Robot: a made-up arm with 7 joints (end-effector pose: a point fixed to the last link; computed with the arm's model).
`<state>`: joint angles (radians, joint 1 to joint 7).
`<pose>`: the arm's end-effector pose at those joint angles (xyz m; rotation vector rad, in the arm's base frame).
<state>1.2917 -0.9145 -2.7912 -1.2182 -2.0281 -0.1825 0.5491</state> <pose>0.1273 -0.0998 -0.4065 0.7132 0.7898 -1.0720</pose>
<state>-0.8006 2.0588 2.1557 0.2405 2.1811 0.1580 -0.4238</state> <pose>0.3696 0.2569 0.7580 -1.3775 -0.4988 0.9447</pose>
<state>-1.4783 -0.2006 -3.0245 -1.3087 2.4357 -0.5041 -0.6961</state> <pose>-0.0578 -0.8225 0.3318 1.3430 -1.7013 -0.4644</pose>
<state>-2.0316 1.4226 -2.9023 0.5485 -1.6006 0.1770 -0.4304</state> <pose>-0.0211 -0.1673 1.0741 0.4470 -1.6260 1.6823</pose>
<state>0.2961 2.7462 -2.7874 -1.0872 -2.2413 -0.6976 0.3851</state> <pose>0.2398 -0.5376 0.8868 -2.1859 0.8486 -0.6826</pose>
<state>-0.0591 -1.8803 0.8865 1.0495 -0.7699 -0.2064 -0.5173</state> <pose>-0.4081 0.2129 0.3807 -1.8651 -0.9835 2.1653</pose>
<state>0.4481 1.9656 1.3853 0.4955 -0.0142 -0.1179 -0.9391</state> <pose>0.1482 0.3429 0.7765 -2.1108 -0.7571 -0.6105</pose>
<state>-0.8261 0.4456 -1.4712 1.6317 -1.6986 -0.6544 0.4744</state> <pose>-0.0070 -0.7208 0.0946 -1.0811 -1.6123 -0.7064</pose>
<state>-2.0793 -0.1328 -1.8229 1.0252 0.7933 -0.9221 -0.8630</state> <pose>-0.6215 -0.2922 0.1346 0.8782 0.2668 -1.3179</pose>
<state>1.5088 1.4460 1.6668 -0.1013 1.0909 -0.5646 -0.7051</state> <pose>-0.0619 0.2853 0.7941 -1.2112 -0.8986 2.4505</pose>
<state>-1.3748 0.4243 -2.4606 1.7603 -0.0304 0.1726 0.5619</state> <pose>-0.1397 -0.8106 0.5282 0.2698 -2.3078 0.9195</pose>
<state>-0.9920 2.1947 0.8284 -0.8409 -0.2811 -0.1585 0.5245</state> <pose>0.5768 0.0852 0.4977 0.6341 -1.6249 1.0054</pose>
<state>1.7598 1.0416 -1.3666 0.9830 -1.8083 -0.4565 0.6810</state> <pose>0.0125 0.5030 -0.0243 1.6609 0.0336 -0.7169</pose>
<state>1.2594 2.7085 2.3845 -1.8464 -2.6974 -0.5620 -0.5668</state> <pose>0.2177 -0.5185 0.8193 -1.7426 -0.2219 -0.5625</pose>
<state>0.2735 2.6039 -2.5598 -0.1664 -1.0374 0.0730 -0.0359</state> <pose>0.4352 -0.4358 0.8617 -1.3823 -0.2325 -0.0956</pose>
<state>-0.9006 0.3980 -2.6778 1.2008 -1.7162 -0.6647 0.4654</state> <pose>0.3087 -0.7347 0.3929 -0.6256 -1.6999 0.2872</pose>
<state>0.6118 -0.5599 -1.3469 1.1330 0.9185 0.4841 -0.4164</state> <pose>-0.1165 -0.6311 -0.1505 -0.7977 1.9648 -0.2488</pose>
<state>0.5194 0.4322 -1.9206 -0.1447 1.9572 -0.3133 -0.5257</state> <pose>0.5339 -0.1220 -0.2042 1.9004 -0.0286 0.4441</pose>
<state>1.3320 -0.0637 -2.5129 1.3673 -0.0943 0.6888 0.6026</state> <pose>0.2940 0.2682 -0.2967 -3.0705 0.0117 0.3952</pose>
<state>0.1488 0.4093 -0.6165 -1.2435 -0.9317 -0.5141 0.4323</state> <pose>0.0131 -0.1569 -0.3020 0.1872 0.1023 1.4064</pose>
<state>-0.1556 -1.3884 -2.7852 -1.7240 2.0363 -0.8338 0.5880</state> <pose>-0.1572 -0.6185 -0.0479 0.9633 0.3819 -0.5301</pose>
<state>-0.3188 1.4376 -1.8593 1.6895 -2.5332 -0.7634 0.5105</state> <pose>0.6475 -0.4914 0.4094 -0.8427 -1.8295 0.0315</pose>
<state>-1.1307 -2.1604 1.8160 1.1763 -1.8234 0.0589 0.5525</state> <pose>-0.1331 0.2467 -0.0324 1.9375 0.1985 -0.5072</pose>
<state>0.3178 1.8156 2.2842 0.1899 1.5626 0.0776 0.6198</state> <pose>0.3467 0.2081 0.8224 -1.8732 -0.6877 0.7859</pose>
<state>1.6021 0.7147 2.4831 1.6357 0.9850 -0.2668 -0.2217</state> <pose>0.0457 0.5981 0.5931 -1.3557 -1.2674 1.1761</pose>
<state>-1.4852 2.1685 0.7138 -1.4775 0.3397 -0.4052 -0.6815</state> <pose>0.5753 -0.2222 0.4793 -1.0116 2.0743 -1.1495</pose>
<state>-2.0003 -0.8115 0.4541 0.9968 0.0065 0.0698 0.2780</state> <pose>0.1569 -0.0729 -0.2532 2.2228 -0.6100 -0.9910</pose>
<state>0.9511 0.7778 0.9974 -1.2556 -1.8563 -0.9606 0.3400</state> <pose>-0.2053 0.4825 0.3015 1.3942 -0.1733 1.5705</pose>
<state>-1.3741 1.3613 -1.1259 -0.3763 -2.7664 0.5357 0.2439</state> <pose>0.0679 -0.8825 0.4377 -1.8127 2.2127 -0.8171</pose>
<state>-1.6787 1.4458 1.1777 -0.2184 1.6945 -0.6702 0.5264</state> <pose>0.5264 -0.4269 0.4074 1.2646 -2.6262 -0.8678</pose>
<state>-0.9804 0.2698 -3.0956 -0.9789 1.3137 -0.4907 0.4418</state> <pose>0.4081 -0.6388 0.3173 0.1198 0.2636 1.1644</pose>
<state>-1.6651 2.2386 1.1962 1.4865 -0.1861 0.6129 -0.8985</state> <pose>0.6425 0.0283 0.4662 0.7144 0.3163 0.0675</pose>
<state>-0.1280 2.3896 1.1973 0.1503 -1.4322 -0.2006 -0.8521</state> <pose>0.1506 0.4035 0.6599 1.2642 -0.2274 2.5457</pose>
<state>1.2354 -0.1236 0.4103 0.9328 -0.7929 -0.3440 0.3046</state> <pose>-0.4761 -0.1122 0.1022 -1.1457 -1.6210 -1.4108</pose>
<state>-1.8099 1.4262 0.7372 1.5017 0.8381 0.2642 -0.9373</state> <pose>0.5471 -0.5610 0.3559 1.8158 -0.7622 -0.7656</pose>
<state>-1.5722 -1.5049 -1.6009 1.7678 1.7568 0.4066 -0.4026</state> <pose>-0.5950 0.2942 0.3537 0.3622 2.3203 -2.0604</pose>
